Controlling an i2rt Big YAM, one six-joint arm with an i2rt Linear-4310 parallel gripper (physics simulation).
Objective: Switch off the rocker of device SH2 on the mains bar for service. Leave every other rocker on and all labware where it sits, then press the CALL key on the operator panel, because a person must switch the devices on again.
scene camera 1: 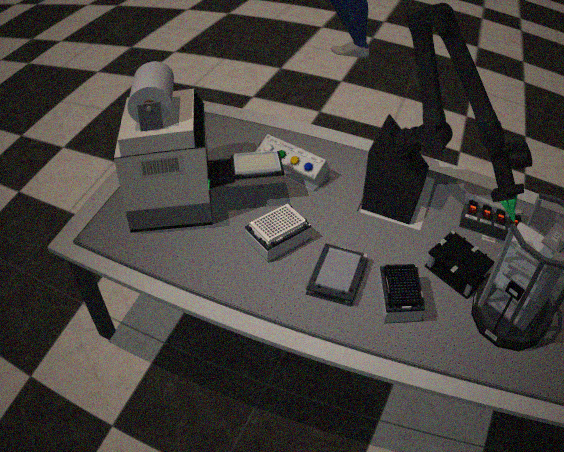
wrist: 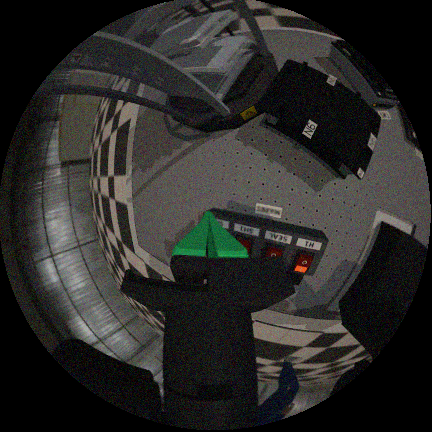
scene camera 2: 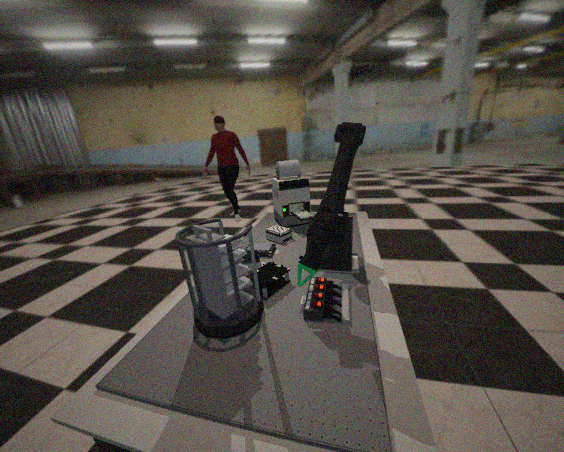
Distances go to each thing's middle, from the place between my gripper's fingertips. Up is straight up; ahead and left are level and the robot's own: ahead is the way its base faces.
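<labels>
Counting from my hand, I find the cylindrical rack (scene camera 1: 510,308) 70 mm above it, 250 mm ahead of it and 80 mm to the left of it. The black well plate (scene camera 1: 402,284) is 40 mm below my hand, and it is also 350 mm ahead of it and 240 mm to the right of it. Going by their middles, the cylindrical rack is the nearest to my hand of the things named here.
</labels>
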